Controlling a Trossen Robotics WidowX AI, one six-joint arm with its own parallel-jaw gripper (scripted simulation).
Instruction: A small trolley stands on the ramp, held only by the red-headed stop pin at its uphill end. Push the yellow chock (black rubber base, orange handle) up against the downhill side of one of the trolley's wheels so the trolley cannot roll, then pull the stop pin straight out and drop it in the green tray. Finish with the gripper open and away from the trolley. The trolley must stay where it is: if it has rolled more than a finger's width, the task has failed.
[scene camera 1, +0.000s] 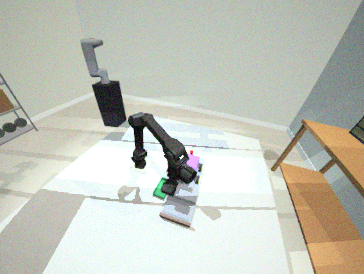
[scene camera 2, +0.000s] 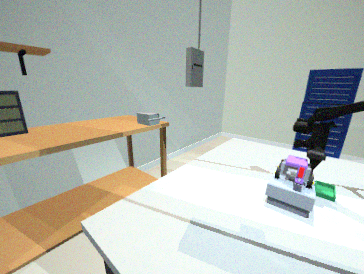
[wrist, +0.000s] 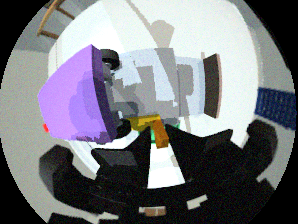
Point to a grey ramp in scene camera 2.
281, 188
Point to my gripper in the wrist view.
157, 127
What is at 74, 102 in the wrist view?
A trolley.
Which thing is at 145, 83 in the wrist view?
A grey ramp.
